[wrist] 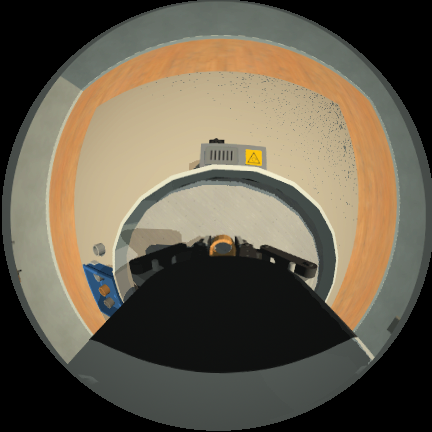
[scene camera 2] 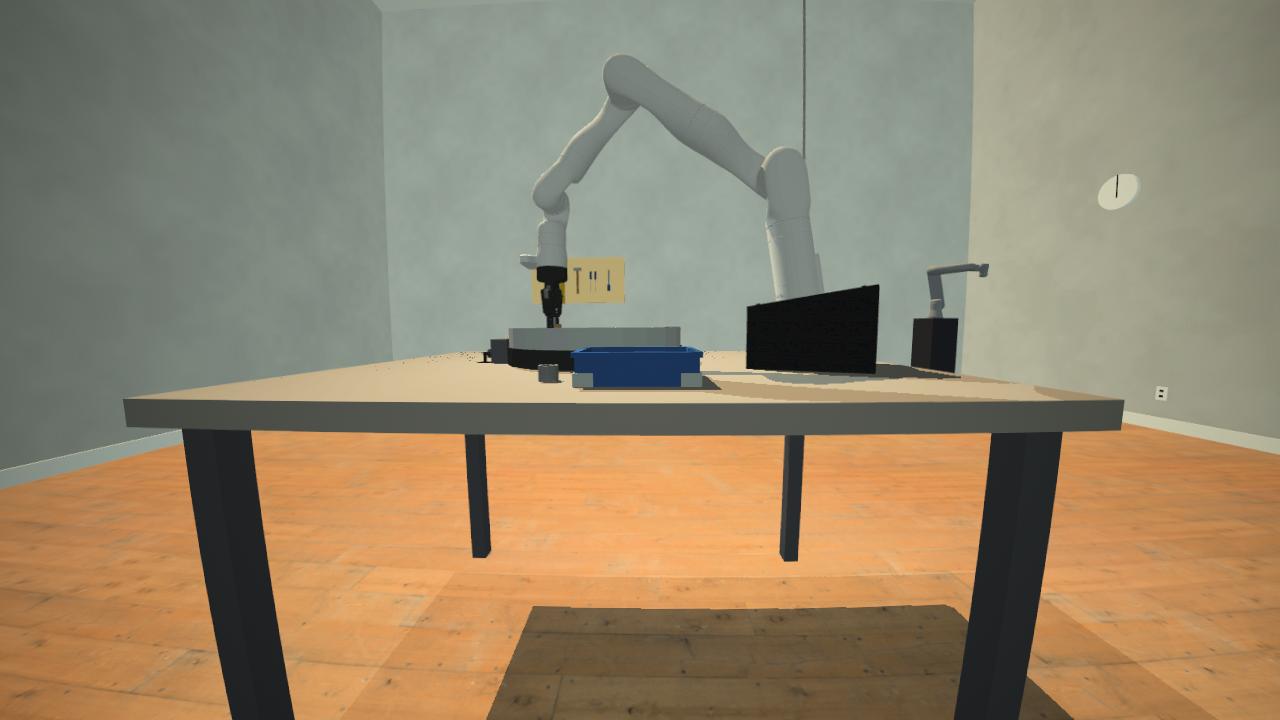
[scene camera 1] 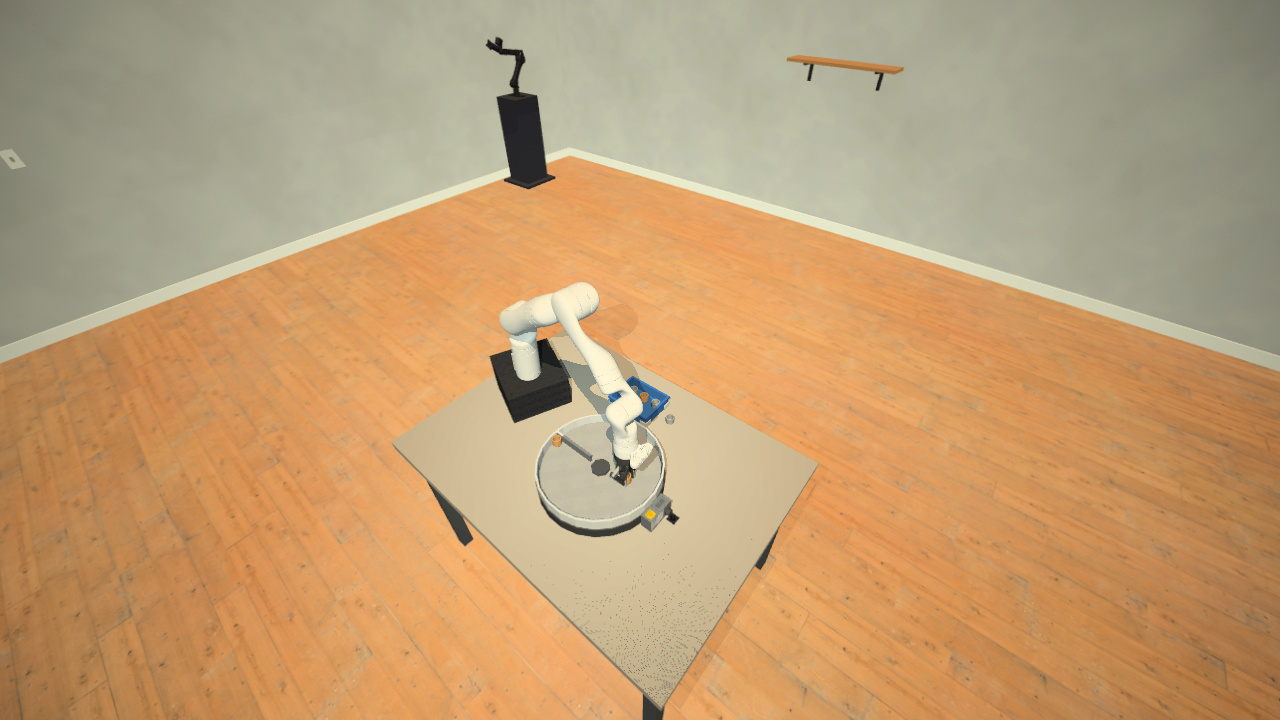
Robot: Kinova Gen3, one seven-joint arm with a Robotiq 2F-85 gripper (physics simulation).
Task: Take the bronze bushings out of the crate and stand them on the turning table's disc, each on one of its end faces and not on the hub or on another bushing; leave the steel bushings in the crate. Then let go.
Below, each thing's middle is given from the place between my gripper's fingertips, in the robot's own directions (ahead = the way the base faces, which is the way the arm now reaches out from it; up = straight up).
Right now my hand is 11 cm past the turning table disc (scene camera 1: 583, 489), 2 cm above it and 1 cm to the left of it. Round my hand: blue crate (scene camera 2: 593, 366) (33 cm to the left, 22 cm behind, 5 cm below).
